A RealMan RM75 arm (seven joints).
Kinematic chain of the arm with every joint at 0, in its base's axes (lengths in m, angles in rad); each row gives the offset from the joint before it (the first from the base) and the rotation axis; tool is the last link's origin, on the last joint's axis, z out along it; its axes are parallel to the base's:
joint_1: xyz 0 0 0.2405 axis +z
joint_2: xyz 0 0 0 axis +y
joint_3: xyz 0 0 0.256 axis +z
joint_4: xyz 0 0 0 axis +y
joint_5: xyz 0 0 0.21 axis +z
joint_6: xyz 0 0 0 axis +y
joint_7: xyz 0 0 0.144 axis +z
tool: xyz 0 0 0
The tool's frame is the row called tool.
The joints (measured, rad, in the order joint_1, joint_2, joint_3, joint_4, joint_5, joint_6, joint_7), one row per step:
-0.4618 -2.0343 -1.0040 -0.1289 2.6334 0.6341 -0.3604
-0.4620 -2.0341 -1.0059 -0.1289 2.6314 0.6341 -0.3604
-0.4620 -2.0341 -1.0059 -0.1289 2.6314 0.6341 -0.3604
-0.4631 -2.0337 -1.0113 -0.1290 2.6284 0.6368 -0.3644
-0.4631 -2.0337 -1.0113 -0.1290 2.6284 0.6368 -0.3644
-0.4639 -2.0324 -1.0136 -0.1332 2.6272 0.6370 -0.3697
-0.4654 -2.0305 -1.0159 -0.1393 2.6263 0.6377 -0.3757
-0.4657 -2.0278 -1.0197 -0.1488 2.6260 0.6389 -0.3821
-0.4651 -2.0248 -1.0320 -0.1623 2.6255 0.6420 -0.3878
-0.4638 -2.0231 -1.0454 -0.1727 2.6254 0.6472 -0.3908
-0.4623 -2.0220 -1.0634 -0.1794 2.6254 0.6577 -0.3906
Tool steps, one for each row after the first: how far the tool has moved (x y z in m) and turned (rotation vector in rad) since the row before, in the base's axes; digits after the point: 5 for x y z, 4 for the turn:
-0.00012 0.00024 0.00045 0.0030 -0.0015 0.0017
0.00000 0.00000 0.00000 0.0000 0.0000 0.0000
0.00032 0.00097 0.00111 0.0088 -0.0076 0.0020
0.00000 0.00000 0.00000 0.0000 0.0000 0.0000
0.00101 0.00128 0.00059 0.0051 -0.0078 -0.0004
0.00170 0.00195 0.00072 0.0057 -0.0091 -0.0029
0.00210 0.00219 0.00096 0.0075 -0.0113 -0.0043
0.00277 0.00303 0.00188 0.0156 -0.0170 -0.0046
0.00221 0.00227 0.00183 0.0157 -0.0144 -0.0042
0.00170 0.00204 0.00277 0.0205 -0.0126 -0.0050

